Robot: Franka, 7 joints.
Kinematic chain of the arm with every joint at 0, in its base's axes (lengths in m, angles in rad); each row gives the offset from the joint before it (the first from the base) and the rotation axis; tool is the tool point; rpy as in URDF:
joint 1: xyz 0 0 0.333 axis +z
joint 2: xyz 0 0 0 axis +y
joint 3: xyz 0 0 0.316 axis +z
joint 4: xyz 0.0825 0 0 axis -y
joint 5: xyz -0.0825 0 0.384 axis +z
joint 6: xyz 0 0 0 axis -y
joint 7: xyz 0.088 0 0 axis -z
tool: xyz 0 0 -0.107 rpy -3.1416 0 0
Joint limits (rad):
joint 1: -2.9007..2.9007
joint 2: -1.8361..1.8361
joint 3: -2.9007..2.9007
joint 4: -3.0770..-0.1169
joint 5: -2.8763..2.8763
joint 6: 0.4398..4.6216
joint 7: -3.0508..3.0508
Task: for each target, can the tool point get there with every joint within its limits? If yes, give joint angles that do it. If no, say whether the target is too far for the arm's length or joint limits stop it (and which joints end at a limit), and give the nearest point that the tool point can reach.
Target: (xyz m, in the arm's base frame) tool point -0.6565 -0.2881 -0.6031
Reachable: no: too far | nearest point -0.4973 -0.2182 -0.2929 | short by 0.356 m
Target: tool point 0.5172 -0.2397 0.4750
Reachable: yes | joints -1.0341 0.1918 0.4161 -1.8866 1.3485 1.3808 0.4473
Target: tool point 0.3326 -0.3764 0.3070
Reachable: yes | joints -1.9332 0.8040 0.9965 -2.4345 -0.7020 4.0635 0.8831
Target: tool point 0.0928 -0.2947 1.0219
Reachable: yes | joints 2.2257 -1.1756 0.2190 -1.1423 -0.1431 1.8928 2.0792
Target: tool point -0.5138 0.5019 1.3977
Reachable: no: too far | nearest point -0.3432 0.3353 1.0442 | short by 0.426 m
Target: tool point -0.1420 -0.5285 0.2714
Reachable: yes | joints 2.4468 -0.5155 1.9878 -2.2835 -0.3140 2.6631 -0.2333
